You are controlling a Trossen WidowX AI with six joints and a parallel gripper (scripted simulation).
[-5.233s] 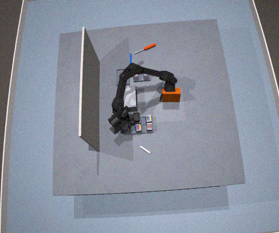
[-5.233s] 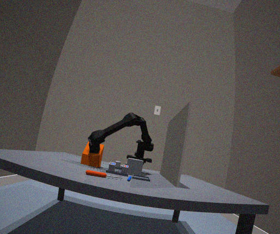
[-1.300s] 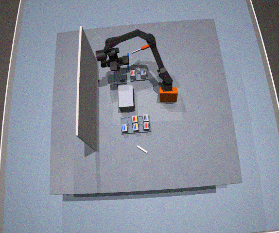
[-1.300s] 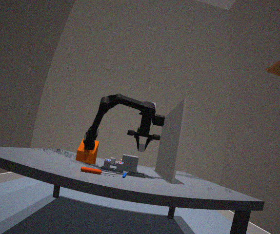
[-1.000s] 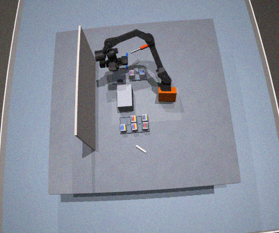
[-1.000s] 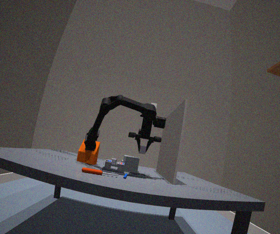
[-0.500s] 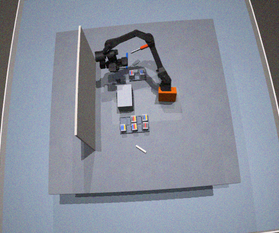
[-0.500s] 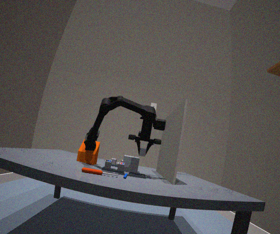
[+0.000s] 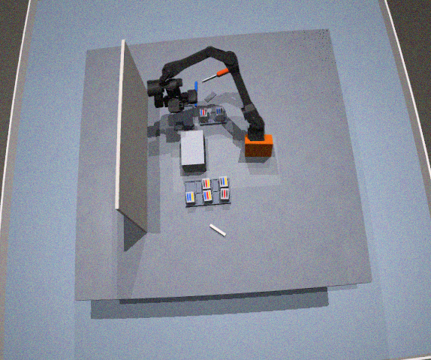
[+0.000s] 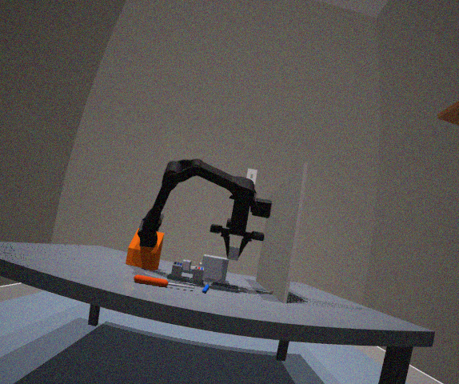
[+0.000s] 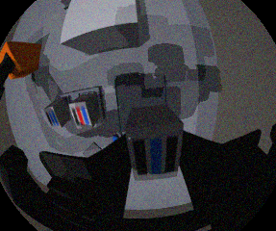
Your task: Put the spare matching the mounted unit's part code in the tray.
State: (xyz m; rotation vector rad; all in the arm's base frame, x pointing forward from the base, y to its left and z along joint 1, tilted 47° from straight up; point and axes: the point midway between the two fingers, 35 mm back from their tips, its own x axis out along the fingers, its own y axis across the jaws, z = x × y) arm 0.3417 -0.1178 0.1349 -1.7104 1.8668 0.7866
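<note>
The tray lies 110 mm below my gripper tip and 10 mm behind it. Also, from my gripper tip: mounted unit 200 mm to the left, 60 mm below, 60 mm behind; then blue pen 130 mm to the right, 110 mm below, 70 mm behind; then grey spare 20 mm above.
</note>
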